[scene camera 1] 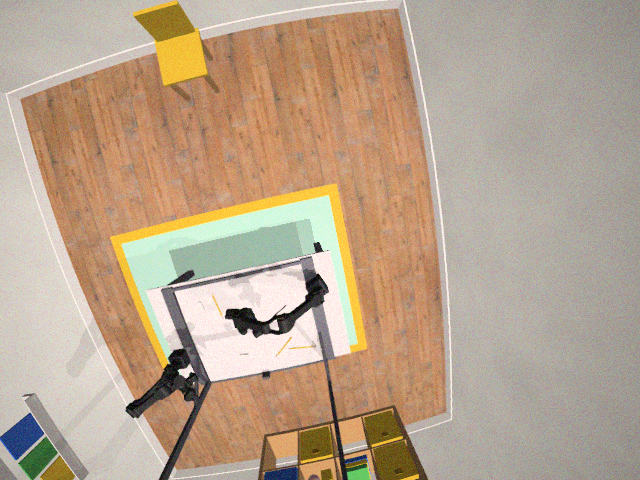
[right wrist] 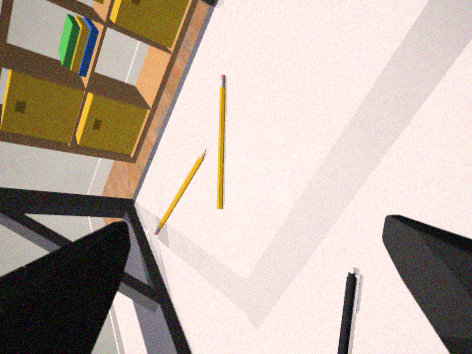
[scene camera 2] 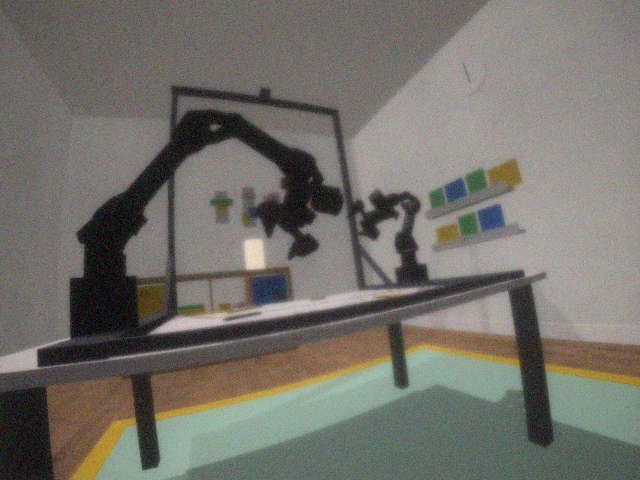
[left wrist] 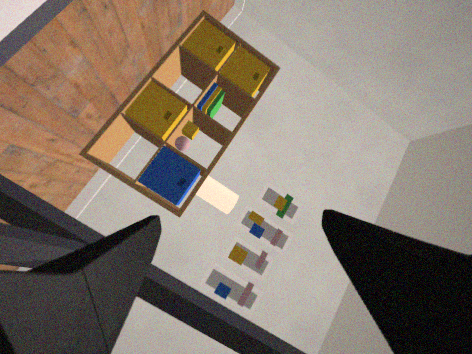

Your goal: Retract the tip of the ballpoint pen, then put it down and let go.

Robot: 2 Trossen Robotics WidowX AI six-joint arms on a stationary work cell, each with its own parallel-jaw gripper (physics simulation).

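Frame: origin at the left arm's base, x left, y down, z back, level; centimetres.
Where they show: left gripper, fingertip midpoint: [scene camera 1: 199,397] [scene camera 2: 350,226] [left wrist: 241,220]; right gripper, fingertip midpoint: [right wrist: 257,230] [scene camera 2: 278,248]; left arm's base, origin of the base link: [scene camera 1: 177,363]; right arm's base, origin of the base link: [scene camera 1: 317,290].
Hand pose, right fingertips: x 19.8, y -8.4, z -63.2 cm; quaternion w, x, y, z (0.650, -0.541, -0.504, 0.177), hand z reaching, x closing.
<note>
Each offset is from my right fingertips to the centre of the thing. Level surfaces: height alone.
A black ballpoint pen {dz -11.2, dx +0.8, dy +16.8 cm} [scene camera 1: 280,311] [right wrist: 347,315] lies on the white table {dy +17.1 cm} [scene camera 1: 227,361] [right wrist: 300,90]. In the right wrist view its near part is cut off by the lower edge, and a light end piece and a clip-like strip show. My right gripper [scene camera 1: 236,321] [scene camera 2: 281,233] [right wrist: 257,230] is open and empty, above the table; the pen shows low between its fingers, nearer the right-hand one, apart from both. My left gripper [scene camera 1: 192,387] [scene camera 2: 361,219] [left wrist: 241,220] is open and empty, at the table's left side, facing the wall. Whether the pen's tip is out cannot be seen.
Two yellow pencils {dz -7.5, dx -26.4, dy +16.8 cm} [scene camera 1: 283,346] [right wrist: 221,145] lie near the table edge by the shelf unit, and another pencil {dz +27.5, dx +12.3, dy +16.8 cm} [scene camera 1: 217,305] lies at the left. A small dark item {dz +20.4, dx -27.4, dy +16.5 cm} [scene camera 1: 244,353] lies near the same edge. A dark frame [scene camera 2: 171,206] stands over the table.
</note>
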